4 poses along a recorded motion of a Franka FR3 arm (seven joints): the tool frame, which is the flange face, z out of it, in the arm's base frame.
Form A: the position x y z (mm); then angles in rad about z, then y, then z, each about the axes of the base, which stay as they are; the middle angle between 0 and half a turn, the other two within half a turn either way.
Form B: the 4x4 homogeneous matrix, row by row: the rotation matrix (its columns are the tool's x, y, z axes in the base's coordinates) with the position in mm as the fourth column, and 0 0 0 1 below. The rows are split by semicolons. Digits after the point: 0 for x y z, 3 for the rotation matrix.
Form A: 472, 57, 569, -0.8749, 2.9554, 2.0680
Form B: 0.975, -0.204, -0.088, 472; -0.188, -0.969, 0.163, 57; -0.119, -0.142, -0.983, 569; 0, 0, 0, 1
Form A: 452, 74, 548, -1.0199, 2.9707, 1.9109
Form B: 0.975, -0.213, -0.057, 452; -0.202, -0.966, 0.160, 74; -0.089, -0.145, -0.985, 548; 0, 0, 0, 1
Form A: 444, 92, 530, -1.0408, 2.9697, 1.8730
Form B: 0.972, -0.230, -0.051, 444; -0.219, -0.962, 0.163, 92; -0.086, -0.148, -0.985, 530; 0, 0, 0, 1
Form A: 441, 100, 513, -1.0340, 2.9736, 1.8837
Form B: 0.973, -0.226, -0.051, 441; -0.215, -0.964, 0.159, 100; -0.086, -0.144, -0.986, 513; 0, 0, 0, 1
